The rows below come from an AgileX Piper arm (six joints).
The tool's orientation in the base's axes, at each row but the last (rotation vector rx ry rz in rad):
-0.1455 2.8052 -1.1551
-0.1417 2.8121 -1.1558
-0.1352 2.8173 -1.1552
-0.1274 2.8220 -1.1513
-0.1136 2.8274 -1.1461
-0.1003 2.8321 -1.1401
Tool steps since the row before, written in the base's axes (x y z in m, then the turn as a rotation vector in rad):
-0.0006 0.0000 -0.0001 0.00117 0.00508 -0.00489
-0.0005 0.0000 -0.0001 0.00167 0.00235 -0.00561
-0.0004 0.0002 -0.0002 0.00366 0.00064 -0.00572
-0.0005 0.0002 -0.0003 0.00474 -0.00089 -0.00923
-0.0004 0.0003 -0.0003 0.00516 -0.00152 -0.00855
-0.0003 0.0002 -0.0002 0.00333 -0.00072 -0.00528
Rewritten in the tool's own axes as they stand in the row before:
0.0006 0.0001 0.0000 -0.00151 0.00698 0.00007
0.0005 0.0001 0.0000 -0.00163 0.00554 0.00254
0.0004 0.0003 0.0000 -0.00340 0.00431 0.00405
0.0005 0.0004 0.0000 -0.00412 0.00563 0.00773
0.0004 0.0004 0.0000 -0.00451 0.00469 0.00773
0.0003 0.0003 0.0000 -0.00295 0.00305 0.00464

